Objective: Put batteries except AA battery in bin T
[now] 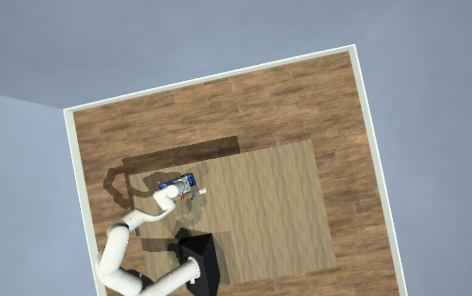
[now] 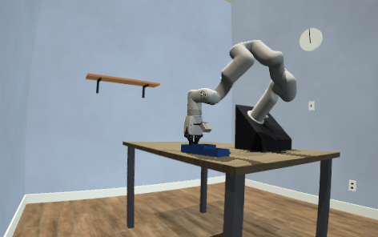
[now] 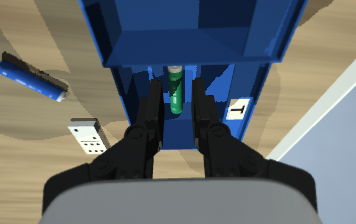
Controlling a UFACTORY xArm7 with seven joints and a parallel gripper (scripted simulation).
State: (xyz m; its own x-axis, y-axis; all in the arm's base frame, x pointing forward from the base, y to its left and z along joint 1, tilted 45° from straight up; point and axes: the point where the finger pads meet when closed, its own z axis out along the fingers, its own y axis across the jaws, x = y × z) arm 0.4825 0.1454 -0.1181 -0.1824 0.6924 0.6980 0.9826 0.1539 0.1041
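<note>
Now: hand 3 cm above the small green battery. The rest, counted from my hand: red battery: 9 cm behind, 6 cm to the left, 3 cm below; then small blue battery: 11 cm behind, 2 cm to the right, 3 cm below; then blue bin: 1 cm behind, 8 cm to the left, 1 cm below.
</note>
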